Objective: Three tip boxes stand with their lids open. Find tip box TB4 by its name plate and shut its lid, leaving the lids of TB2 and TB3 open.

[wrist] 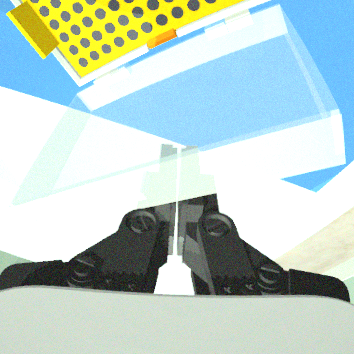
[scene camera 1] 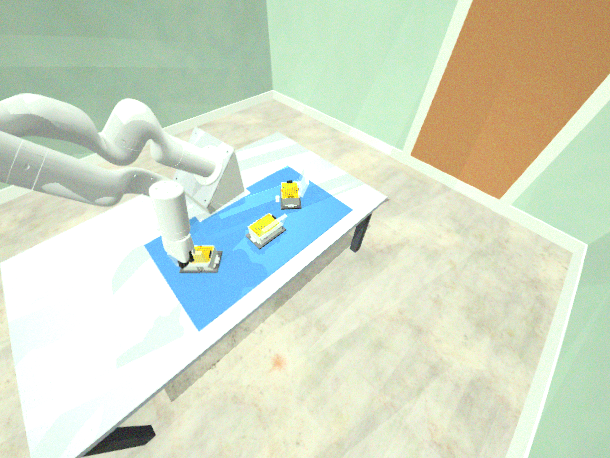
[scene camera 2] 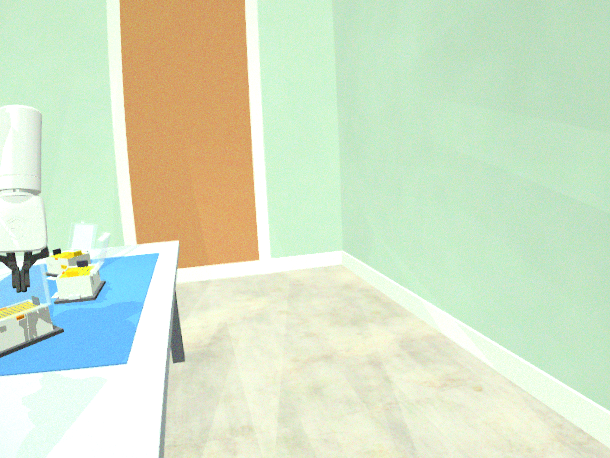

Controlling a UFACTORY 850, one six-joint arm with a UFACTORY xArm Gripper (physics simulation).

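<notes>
The nearest tip box [scene camera 1: 199, 265] [scene camera 2: 31, 327] [wrist: 82, 75], at the mat's left end in the first scene view, has a yellow perforated rack. Its clear lid [scene camera 2: 49, 290] [wrist: 185, 64] stands open. My gripper [scene camera 1: 184, 263] [scene camera 2: 21, 289] [wrist: 180, 147] is shut and empty, pointing down at the lid. In the wrist view its fingertips show through the lid's clear plastic; whether they touch it I cannot tell. The middle tip box [scene camera 1: 265, 231] [scene camera 2: 79, 287] and the far tip box [scene camera 1: 290, 191] [scene camera 2: 65, 262] also have raised lids. No name plate is readable, so which box is TB4 I cannot tell.
The boxes stand on a blue mat [scene camera 1: 200, 310] [scene camera 2: 115, 340] on a white table [scene camera 1: 75, 300] [scene camera 2: 90, 425]. A pale angled block [scene camera 1: 232, 180] stands behind the mat beside the arm. A small white piece [scene camera 1: 277, 198] lies near the far box.
</notes>
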